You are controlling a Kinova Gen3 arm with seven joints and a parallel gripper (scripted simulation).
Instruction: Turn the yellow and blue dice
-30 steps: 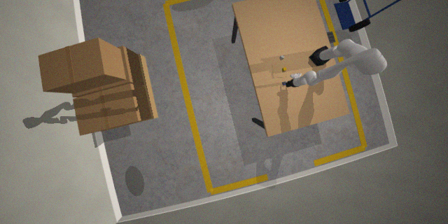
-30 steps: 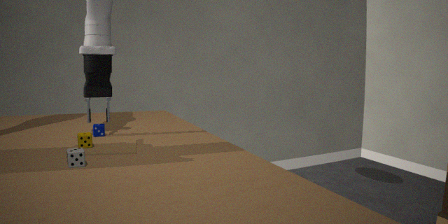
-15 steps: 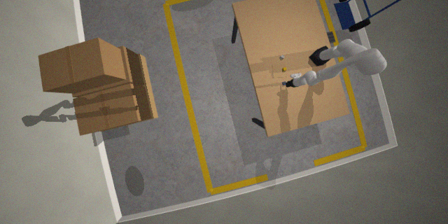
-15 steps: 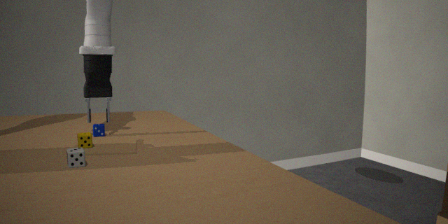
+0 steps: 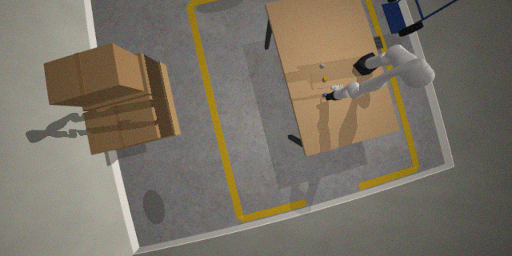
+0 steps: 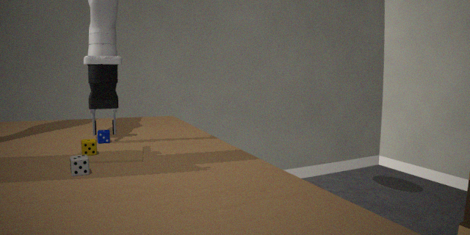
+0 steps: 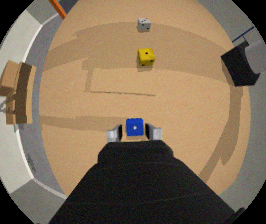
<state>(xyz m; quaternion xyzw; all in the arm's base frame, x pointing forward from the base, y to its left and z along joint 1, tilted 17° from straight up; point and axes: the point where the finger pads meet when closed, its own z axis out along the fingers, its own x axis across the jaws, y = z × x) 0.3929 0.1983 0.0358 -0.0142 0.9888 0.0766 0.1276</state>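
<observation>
Right now the blue die is 20 mm below my hand. Round my hand: white die 30 mm behind, 280 mm to the right, 20 mm below; then tan mat 20 mm ahead, 140 mm to the right, 40 mm below; then yellow die 20 mm behind, 150 mm to the right, 20 mm below.
</observation>
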